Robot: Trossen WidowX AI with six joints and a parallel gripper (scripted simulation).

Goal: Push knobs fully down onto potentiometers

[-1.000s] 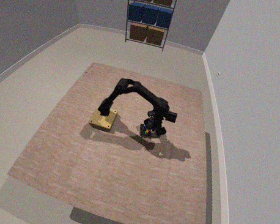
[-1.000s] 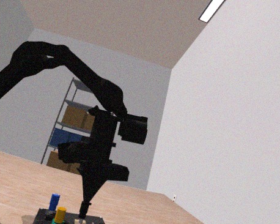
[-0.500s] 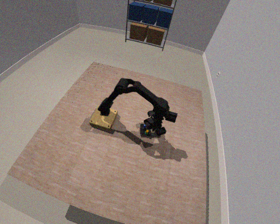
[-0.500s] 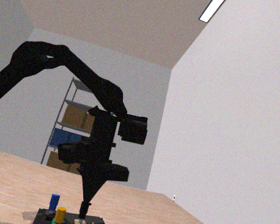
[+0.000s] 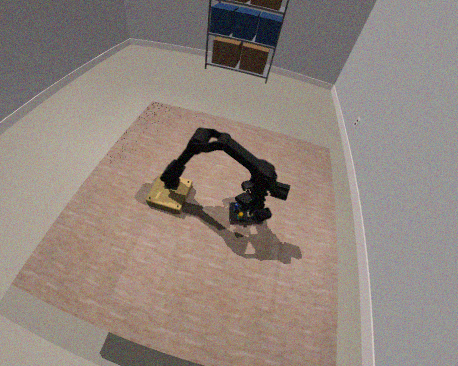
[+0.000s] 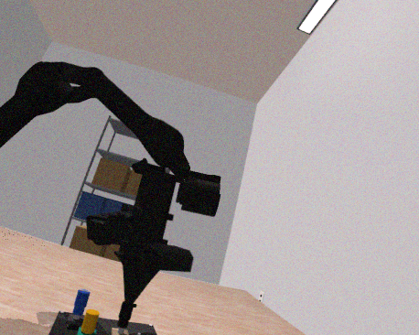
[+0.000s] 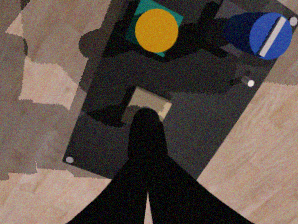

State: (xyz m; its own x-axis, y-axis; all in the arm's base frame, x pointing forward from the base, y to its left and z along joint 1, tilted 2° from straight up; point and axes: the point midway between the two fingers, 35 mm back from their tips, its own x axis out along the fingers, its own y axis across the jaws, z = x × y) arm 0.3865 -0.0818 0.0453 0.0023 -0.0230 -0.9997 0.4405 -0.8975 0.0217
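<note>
Right now my gripper tip is 20 mm above the black knob. The rest, counted from my gripper tip: blue knob 70 mm behind, 10 mm to the left, 10 mm below.
</note>
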